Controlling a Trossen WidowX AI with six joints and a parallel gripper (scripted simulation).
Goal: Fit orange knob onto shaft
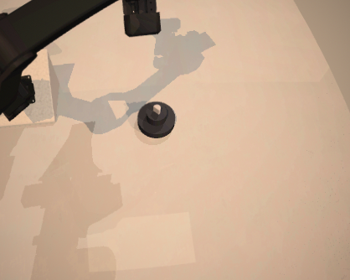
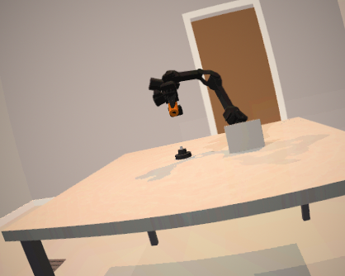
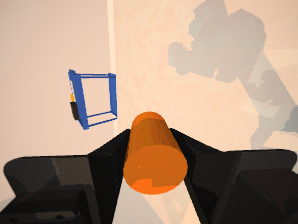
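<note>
My gripper tip is 3 cm to the left of the orange knob and 2 cm below it. Also, from my gripper tip: round pedestal (3 cm ahead, 17 cm to the right, 21 cm below).
</note>
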